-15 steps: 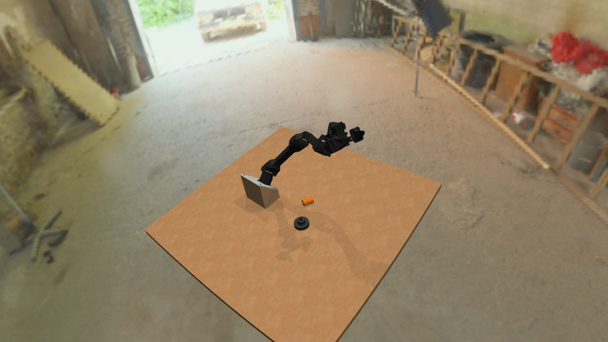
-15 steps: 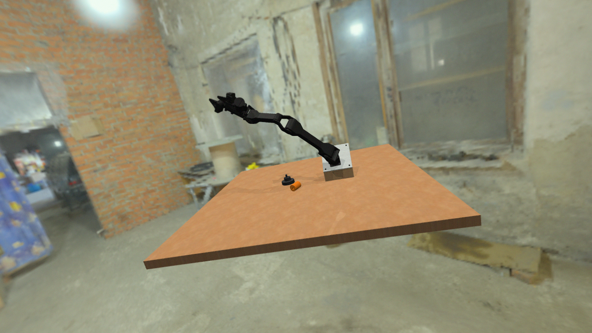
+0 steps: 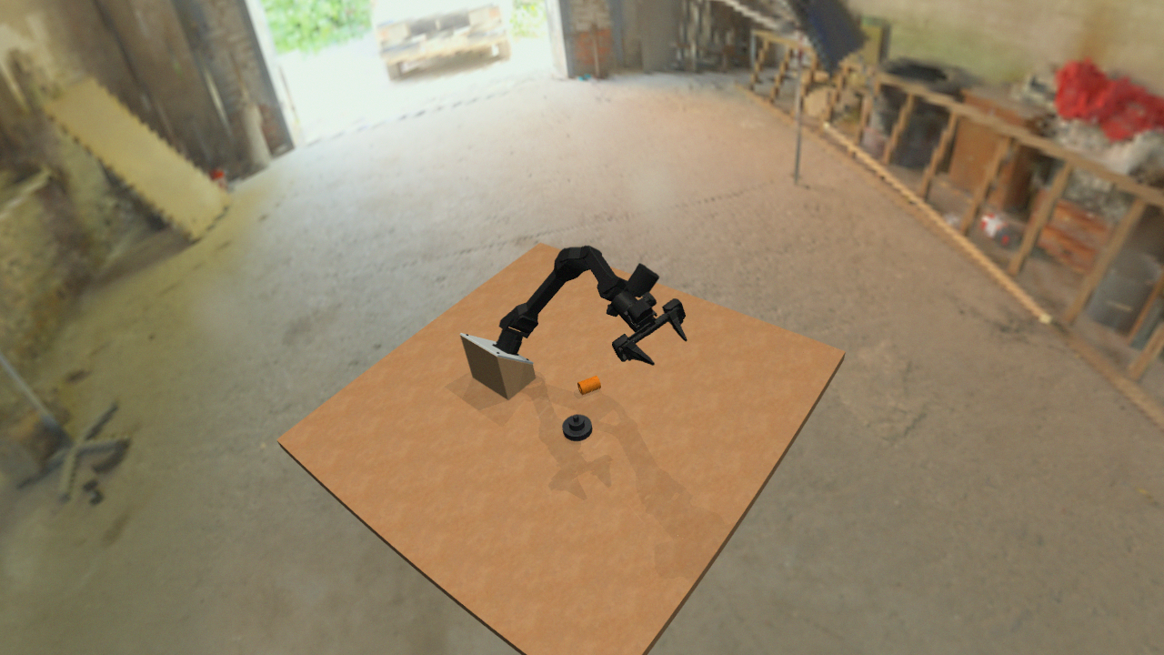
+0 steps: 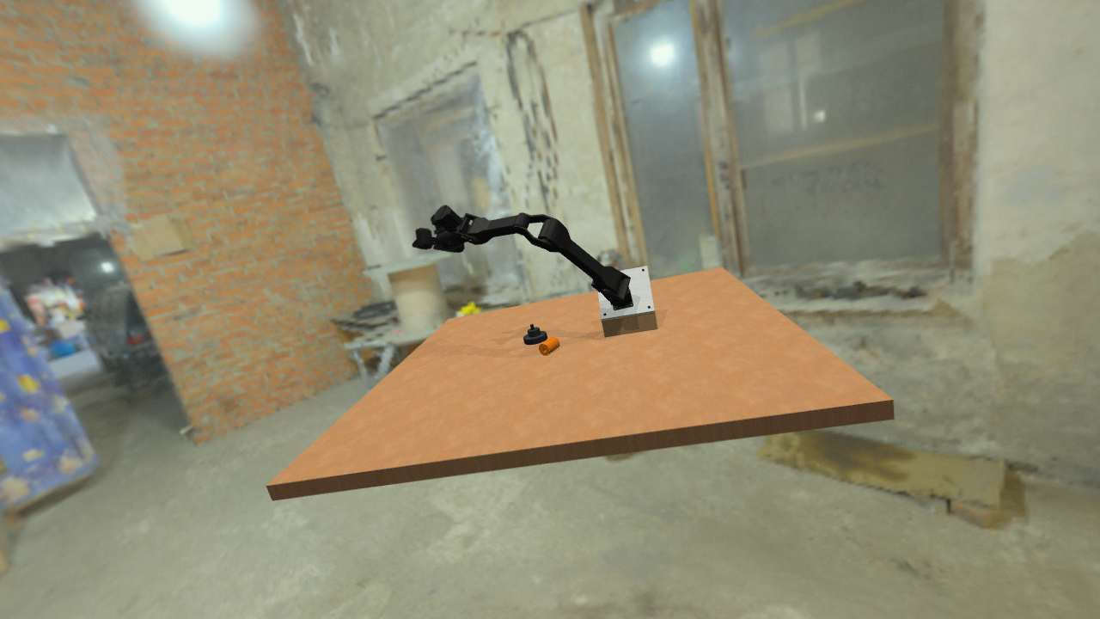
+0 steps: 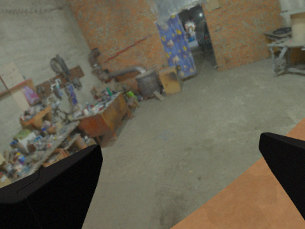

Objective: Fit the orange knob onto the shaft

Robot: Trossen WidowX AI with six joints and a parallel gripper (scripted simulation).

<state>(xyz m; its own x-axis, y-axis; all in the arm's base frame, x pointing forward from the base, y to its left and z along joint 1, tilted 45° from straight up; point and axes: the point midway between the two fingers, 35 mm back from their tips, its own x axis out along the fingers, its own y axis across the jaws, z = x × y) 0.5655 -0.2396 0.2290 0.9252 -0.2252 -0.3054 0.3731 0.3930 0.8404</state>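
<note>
Right now my gripper tip is 38 cm above the orange knob, 36 cm past it and 10 cm to the right of it. The rest, counted from my gripper tip: pedestal: 37 cm below, 29 cm behind, 4 cm to the right.
</note>
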